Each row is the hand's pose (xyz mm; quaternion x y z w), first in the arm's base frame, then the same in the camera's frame.
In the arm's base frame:
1: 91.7 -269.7 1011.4 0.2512 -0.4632 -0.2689 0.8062
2: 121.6 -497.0 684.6 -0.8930 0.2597 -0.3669 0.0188
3: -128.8 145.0 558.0 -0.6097 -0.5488 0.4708 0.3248
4: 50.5 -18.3 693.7 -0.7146 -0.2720 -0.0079 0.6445
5: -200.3 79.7 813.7 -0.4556 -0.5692 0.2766 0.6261
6: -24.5 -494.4 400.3 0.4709 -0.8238 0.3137 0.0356
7: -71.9 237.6 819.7 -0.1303 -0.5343 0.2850 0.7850
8: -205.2 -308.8 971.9 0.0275 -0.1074 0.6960 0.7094
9: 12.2 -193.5 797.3 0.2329 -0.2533 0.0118 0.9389
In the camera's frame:
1: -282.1 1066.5 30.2 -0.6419 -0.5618 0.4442 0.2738
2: -340.1 1133.9 419.3 0.0976 0.2931 0.5553 0.7722
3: -220.7 460.8 265.7 0.5569 -0.2521 -0.4481 0.6523
4: -161.4 729.0 223.4 0.7507 0.2280 -0.0612 0.6170
5: -338.9 573.7 46.5 0.7589 0.0160 -0.4673 0.4533
6: -437.8 950.8 662.5 -0.0279 0.1183 0.9644 0.2350
7: -149.7 516.8 -2.8 0.8457 0.0454 -0.5212 0.1054
8: -553.2 934.3 45.8 -0.8488 0.4467 0.2432 0.1442
9: -292.1 886.0 189.1 -0.8437 -0.2900 0.2967 0.3406

